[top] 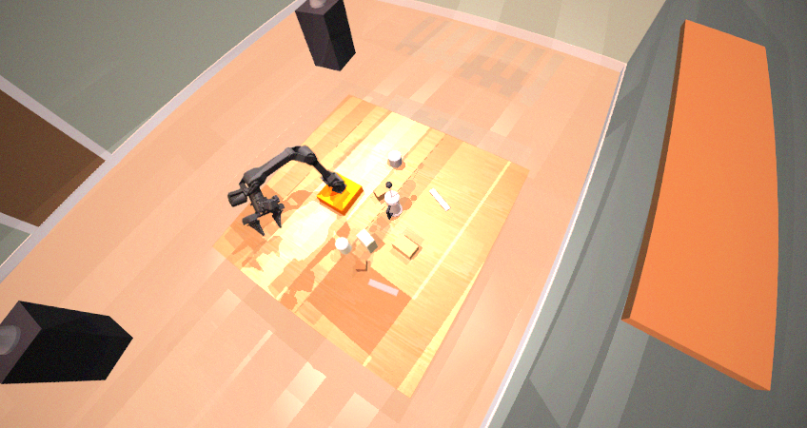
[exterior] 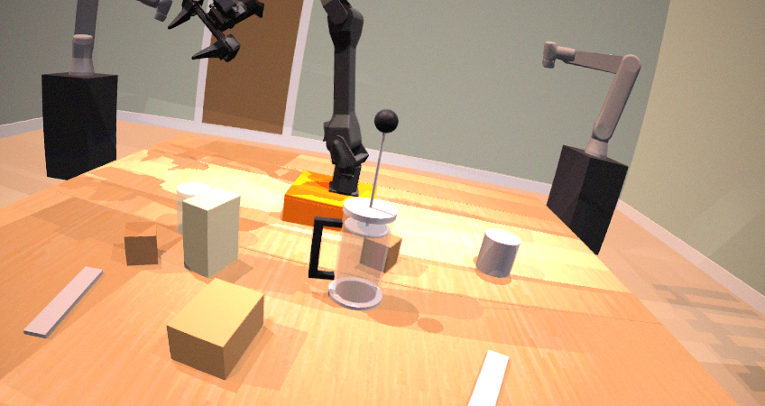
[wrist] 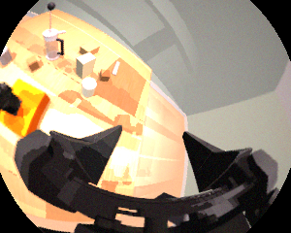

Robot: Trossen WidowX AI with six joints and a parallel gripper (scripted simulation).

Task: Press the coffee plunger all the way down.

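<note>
The glass coffee press is 33 cm ahead of my gripper tip, 41 cm to the left of it and 20 cm below it. From my gripper tip the other things lie so: tan box: 47 cm ahead, 25 cm to the left, 30 cm below; grey cylinder: 20 cm ahead, 70 cm to the left, 29 cm below; cream block: 30 cm ahead, 20 cm to the left, 27 cm below.
</note>
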